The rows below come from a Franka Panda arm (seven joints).
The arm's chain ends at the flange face. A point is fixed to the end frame.
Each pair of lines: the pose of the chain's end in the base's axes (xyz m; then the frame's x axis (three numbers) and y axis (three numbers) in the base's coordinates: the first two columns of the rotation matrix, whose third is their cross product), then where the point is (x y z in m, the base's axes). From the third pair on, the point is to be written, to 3 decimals.
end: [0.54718, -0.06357, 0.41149, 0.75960, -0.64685, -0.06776, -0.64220, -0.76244, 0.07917]
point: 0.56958 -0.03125 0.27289
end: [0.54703, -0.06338, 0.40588, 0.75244, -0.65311, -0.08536, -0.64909, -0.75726, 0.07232]
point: 0.56852 -0.02898 0.26764
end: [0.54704, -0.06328, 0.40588, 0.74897, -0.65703, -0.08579, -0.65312, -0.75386, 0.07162]
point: 0.569 -0.029 0.268
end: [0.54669, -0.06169, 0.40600, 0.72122, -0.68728, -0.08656, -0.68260, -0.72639, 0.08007]
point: 0.569 -0.029 0.267
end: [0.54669, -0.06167, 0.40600, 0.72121, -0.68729, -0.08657, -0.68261, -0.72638, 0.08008]
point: 0.569 -0.029 0.267
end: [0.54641, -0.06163, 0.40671, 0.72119, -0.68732, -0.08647, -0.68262, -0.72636, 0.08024]
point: 0.569 -0.029 0.268
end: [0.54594, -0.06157, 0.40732, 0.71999, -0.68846, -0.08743, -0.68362, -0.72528, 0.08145]
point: 0.568 -0.029 0.269
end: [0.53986, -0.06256, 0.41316, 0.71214, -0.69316, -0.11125, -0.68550, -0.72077, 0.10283]
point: 0.558 -0.030 0.274
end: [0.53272, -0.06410, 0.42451, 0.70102, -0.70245, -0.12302, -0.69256, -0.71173, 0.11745]
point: 0.548 -0.032 0.285
